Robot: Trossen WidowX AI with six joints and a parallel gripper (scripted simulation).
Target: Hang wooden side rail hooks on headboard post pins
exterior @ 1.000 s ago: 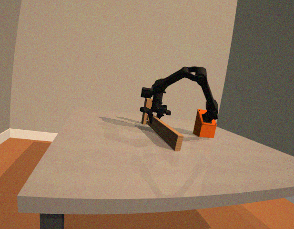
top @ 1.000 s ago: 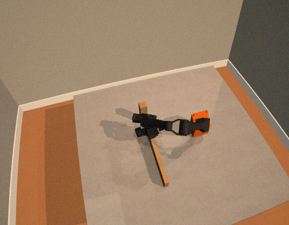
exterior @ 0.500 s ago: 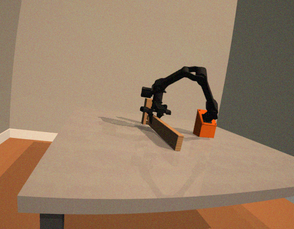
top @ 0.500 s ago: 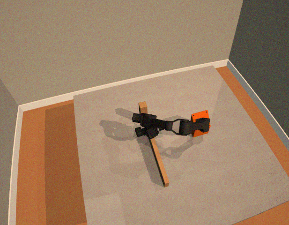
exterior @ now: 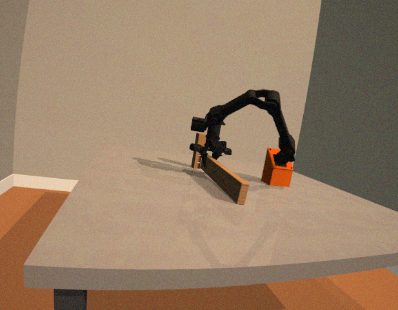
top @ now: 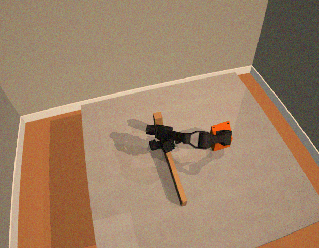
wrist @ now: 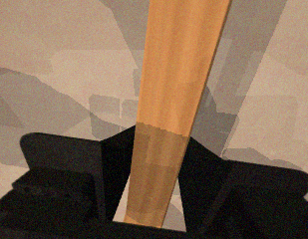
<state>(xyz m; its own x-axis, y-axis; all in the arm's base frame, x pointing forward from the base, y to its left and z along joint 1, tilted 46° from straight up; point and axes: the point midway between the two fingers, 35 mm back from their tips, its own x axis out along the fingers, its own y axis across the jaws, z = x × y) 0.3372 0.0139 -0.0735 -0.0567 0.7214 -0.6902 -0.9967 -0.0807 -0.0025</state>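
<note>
Right now the wooden headboard post is 16 cm to the right of my gripper tip, 5 cm above it and 1 cm ahead of it.
</note>
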